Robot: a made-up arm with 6 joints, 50 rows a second.
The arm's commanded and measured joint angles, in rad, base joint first. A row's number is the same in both.
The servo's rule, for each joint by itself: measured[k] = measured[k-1] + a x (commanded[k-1-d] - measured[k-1]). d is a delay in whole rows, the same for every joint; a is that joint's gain. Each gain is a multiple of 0.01, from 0.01 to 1. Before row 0 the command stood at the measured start. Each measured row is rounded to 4 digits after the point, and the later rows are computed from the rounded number. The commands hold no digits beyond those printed.
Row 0, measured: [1.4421, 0.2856, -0.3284, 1.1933, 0.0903, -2.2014]
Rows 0 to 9, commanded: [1.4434, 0.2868, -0.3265, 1.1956, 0.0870, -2.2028]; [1.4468, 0.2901, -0.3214, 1.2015, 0.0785, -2.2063]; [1.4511, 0.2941, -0.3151, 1.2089, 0.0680, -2.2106]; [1.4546, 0.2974, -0.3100, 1.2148, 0.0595, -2.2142]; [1.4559, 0.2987, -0.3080, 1.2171, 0.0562, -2.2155]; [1.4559, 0.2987, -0.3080, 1.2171, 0.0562, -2.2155]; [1.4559, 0.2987, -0.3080, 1.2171, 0.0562, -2.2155]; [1.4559, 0.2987, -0.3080, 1.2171, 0.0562, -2.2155]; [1.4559, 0.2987, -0.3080, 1.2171, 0.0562, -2.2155]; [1.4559, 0.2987, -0.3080, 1.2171, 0.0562, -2.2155]
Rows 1 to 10, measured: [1.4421, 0.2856, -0.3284, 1.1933, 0.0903, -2.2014]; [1.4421, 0.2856, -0.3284, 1.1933, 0.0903, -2.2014]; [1.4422, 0.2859, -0.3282, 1.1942, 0.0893, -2.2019]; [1.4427, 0.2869, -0.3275, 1.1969, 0.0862, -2.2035]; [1.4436, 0.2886, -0.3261, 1.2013, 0.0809, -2.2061]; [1.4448, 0.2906, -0.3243, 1.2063, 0.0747, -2.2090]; [1.4460, 0.2925, -0.3225, 1.2103, 0.0693, -2.2113]; [1.4471, 0.2939, -0.3209, 1.2128, 0.0655, -2.2128]; [1.4481, 0.2950, -0.3195, 1.2144, 0.0628, -2.2138]; [1.4490, 0.2959, -0.3182, 1.2154, 0.0609, -2.2144]
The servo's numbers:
d 2
a 0.11 0.23 0.11 0.37 0.29 0.36

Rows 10 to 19, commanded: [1.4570, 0.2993, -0.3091, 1.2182, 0.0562, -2.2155]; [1.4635, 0.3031, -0.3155, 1.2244, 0.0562, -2.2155]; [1.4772, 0.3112, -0.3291, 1.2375, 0.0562, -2.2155]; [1.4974, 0.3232, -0.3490, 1.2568, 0.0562, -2.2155]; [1.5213, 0.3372, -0.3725, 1.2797, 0.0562, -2.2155]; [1.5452, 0.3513, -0.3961, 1.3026, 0.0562, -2.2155]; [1.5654, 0.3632, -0.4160, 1.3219, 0.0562, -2.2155]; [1.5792, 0.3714, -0.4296, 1.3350, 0.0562, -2.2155]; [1.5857, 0.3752, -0.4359, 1.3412, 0.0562, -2.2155]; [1.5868, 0.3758, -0.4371, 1.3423, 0.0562, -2.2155]
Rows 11 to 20, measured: [1.4498, 0.2965, -0.3171, 1.2160, 0.0595, -2.2148]; [1.4505, 0.2970, -0.3161, 1.2164, 0.0585, -2.2151]; [1.4512, 0.2975, -0.3153, 1.2171, 0.0578, -2.2152]; [1.4526, 0.2988, -0.3153, 1.2198, 0.0573, -2.2153]; [1.4553, 0.3017, -0.3168, 1.2263, 0.0570, -2.2154]; [1.4599, 0.3066, -0.3203, 1.2376, 0.0568, -2.2154]; [1.4667, 0.3136, -0.3260, 1.2532, 0.0566, -2.2154]; [1.4753, 0.3223, -0.3337, 1.2715, 0.0565, -2.2154]; [1.4852, 0.3317, -0.3428, 1.2901, 0.0564, -2.2154]; [1.4955, 0.3408, -0.3523, 1.3067, 0.0563, -2.2154]
